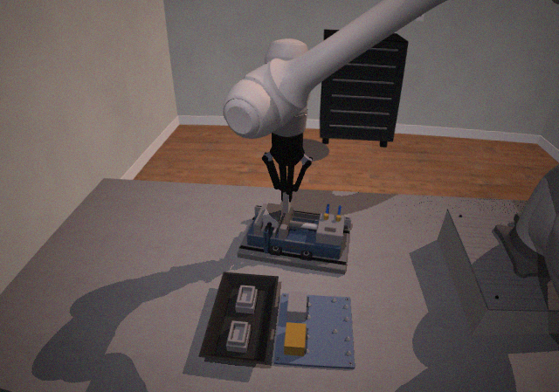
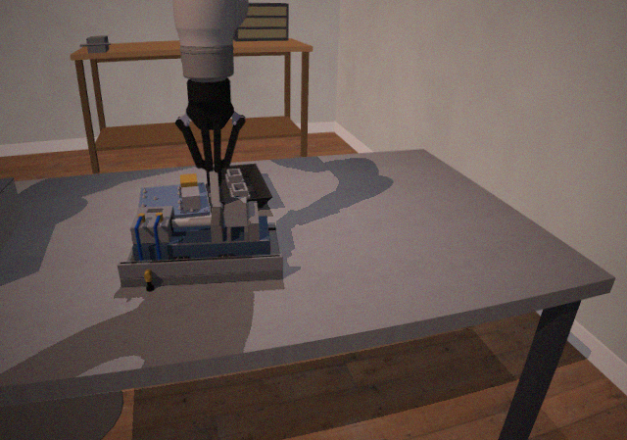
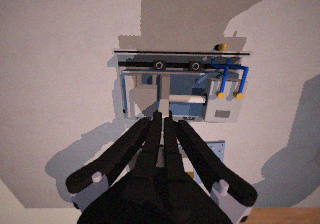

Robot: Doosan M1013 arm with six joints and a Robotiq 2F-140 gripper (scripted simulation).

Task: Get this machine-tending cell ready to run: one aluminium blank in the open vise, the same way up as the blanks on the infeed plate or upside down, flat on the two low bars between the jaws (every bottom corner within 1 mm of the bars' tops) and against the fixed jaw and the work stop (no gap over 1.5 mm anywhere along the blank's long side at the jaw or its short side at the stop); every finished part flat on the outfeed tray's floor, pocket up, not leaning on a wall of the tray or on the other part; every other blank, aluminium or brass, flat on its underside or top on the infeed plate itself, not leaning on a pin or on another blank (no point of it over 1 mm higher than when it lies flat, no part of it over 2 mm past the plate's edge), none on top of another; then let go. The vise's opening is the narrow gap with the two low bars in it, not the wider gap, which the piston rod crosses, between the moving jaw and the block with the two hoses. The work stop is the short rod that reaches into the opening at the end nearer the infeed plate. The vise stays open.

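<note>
Right now the blue vise is 3 cm behind my hand and 11 cm below it. The rest, counted from my hand: brass blank 6 cm behind, 33 cm to the left, 13 cm below; aluminium blank 5 cm behind, 24 cm to the left, 13 cm below; infeed plate 10 cm behind, 29 cm to the left, 15 cm below.
</note>
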